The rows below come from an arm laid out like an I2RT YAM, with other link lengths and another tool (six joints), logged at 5 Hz.
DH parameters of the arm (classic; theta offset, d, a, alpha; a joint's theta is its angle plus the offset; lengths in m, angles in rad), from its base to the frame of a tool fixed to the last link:
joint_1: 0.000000 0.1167 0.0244 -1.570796
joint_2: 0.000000 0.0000 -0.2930 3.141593
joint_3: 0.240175 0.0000 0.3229 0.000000
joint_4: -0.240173 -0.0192 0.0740 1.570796
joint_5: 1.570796 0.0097 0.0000 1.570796
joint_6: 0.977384 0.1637 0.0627 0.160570
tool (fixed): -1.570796 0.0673 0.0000 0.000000
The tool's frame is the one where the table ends.
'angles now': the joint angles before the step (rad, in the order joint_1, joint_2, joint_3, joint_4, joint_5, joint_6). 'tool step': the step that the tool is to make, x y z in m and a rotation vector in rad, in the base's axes. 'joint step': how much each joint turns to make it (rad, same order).
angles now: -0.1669, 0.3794, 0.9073, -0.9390, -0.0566, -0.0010
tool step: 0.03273, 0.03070, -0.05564, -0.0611, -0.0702, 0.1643
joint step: 0.1359, -0.1557, -0.2922, 0.2087, -0.0068, -0.0606
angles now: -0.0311, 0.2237, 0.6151, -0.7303, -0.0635, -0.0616
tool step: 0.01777, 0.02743, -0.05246, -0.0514, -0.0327, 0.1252
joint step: 0.0981, -0.1248, -0.2232, 0.1262, -0.0091, -0.0580
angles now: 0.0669, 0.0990, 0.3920, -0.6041, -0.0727, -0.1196
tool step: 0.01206, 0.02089, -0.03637, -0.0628, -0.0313, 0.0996
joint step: 0.0660, -0.0893, -0.1561, 0.0859, -0.0127, -0.0728
